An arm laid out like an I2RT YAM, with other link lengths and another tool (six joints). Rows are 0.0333 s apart.
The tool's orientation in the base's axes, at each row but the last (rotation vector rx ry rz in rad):
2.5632, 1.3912, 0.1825
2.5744, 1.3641, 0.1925
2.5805, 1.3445, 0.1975
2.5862, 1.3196, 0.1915
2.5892, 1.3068, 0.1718
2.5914, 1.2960, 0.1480
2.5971, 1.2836, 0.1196
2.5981, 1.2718, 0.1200
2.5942, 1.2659, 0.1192
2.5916, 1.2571, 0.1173
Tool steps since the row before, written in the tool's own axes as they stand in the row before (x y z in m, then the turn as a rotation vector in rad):
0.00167, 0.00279, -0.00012, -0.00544, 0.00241, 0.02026
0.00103, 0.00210, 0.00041, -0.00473, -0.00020, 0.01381
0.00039, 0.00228, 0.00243, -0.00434, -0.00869, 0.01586
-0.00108, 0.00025, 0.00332, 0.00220, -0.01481, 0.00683
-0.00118, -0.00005, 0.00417, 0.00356, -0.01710, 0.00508
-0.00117, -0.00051, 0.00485, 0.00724, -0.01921, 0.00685
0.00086, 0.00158, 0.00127, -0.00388, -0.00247, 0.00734
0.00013, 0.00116, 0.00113, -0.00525, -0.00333, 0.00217
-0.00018, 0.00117, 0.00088, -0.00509, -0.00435, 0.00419
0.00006, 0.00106, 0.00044, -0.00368, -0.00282, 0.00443
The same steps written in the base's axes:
0.00315, -0.00006, 0.00082, 0.00329, -0.00851, -0.01904
0.00234, -0.00034, 0.00015, 0.00020, -0.00565, -0.01346
0.00256, -0.00128, -0.00175, -0.00584, -0.00089, -0.01764
0.00029, -0.00150, -0.00315, -0.00877, 0.00919, -0.01046
0.00013, -0.00157, -0.00404, -0.01010, 0.01187, -0.00937
-0.00015, -0.00145, -0.00480, -0.00918, 0.01573, -0.01169
0.00197, -0.00047, -0.00086, -0.00296, -0.00294, -0.00759
0.00117, -0.00079, -0.00080, -0.00540, -0.00256, -0.00277
0.00094, -0.00100, -0.00054, -0.00571, -0.00222, -0.00499
0.00092, -0.00067, -0.00015, -0.00362, -0.00207, -0.00487

